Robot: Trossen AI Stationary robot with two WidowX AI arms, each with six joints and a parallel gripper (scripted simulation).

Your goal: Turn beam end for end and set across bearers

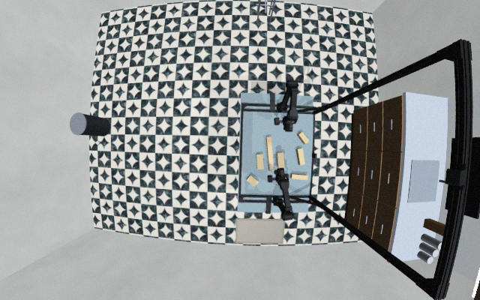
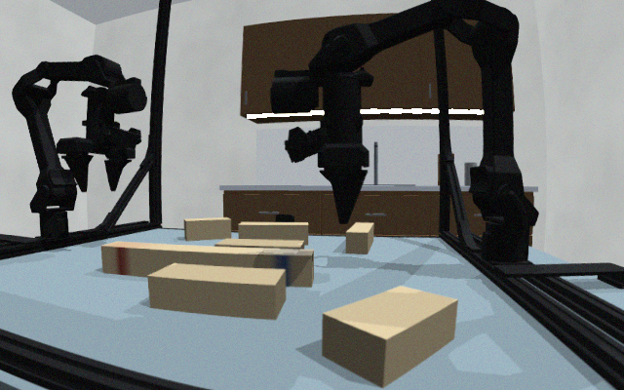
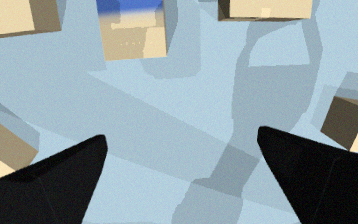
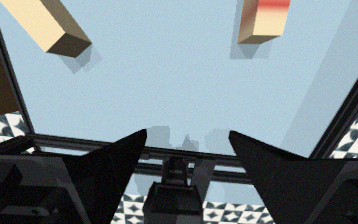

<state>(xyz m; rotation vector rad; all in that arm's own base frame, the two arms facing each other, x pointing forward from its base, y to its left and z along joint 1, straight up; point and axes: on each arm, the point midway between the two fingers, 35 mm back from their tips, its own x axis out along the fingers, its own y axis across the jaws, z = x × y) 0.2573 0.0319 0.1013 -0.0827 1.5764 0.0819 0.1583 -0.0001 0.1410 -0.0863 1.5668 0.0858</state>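
My left hand is 50 mm short of the beam, 200 mm to the left of it and 100 mm above it.
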